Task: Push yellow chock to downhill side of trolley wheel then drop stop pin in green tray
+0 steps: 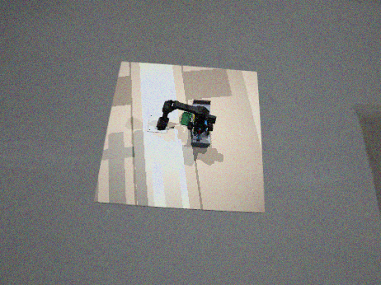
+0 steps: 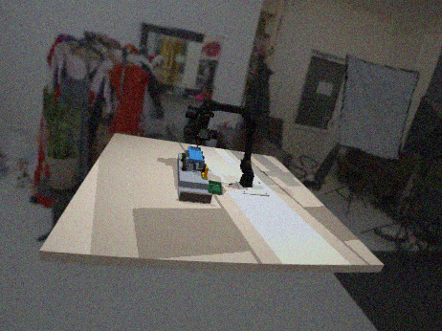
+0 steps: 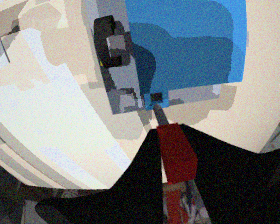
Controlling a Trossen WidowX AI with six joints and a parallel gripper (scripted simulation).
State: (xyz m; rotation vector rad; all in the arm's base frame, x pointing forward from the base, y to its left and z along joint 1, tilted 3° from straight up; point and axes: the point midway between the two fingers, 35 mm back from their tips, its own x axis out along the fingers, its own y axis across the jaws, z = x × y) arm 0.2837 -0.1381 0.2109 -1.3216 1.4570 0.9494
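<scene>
The green tray lies 21 cm to the left of my gripper tip, 18 cm below it and 8 cm behind it. From my gripper tip the other things lie so: blue trolley: 9 cm to the left, 6 cm below, 3 cm ahead; then red-headed stop pin: right at my gripper tip; then grey ramp: 12 cm below, 10 cm to the left, 3 cm ahead.
</scene>
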